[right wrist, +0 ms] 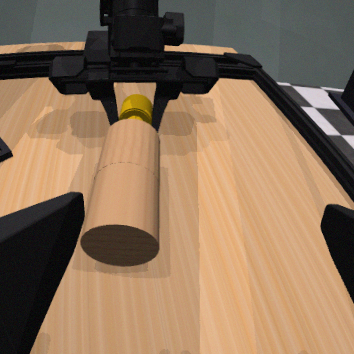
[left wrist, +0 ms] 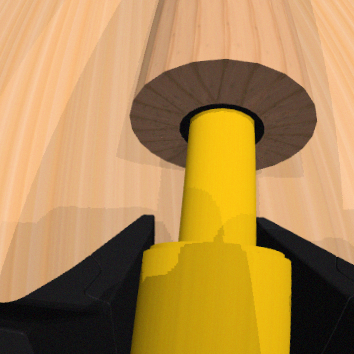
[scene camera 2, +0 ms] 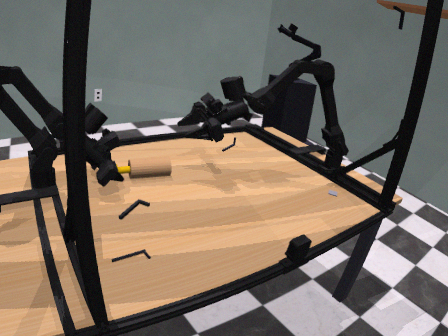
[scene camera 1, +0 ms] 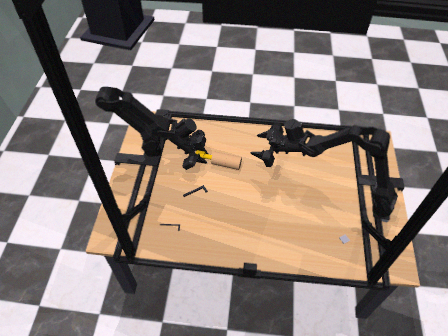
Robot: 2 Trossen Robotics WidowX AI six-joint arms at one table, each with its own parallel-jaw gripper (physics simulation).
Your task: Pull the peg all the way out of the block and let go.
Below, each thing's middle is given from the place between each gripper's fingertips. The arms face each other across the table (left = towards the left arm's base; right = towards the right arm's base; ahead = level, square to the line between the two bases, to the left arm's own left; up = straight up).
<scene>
I see the yellow peg (left wrist: 213,283) 18 cm to the left of my right hand, 10 cm below it and 4 cm behind it. From my right hand the other things lie so: wooden block (scene camera 2: 146,167) 10 cm to the left, 10 cm below, 4 cm behind.
My left hand is 10 mm to the left of the yellow peg and 20 mm below it. Round my left hand: wooden block: 80 mm to the right, 20 mm above.
</scene>
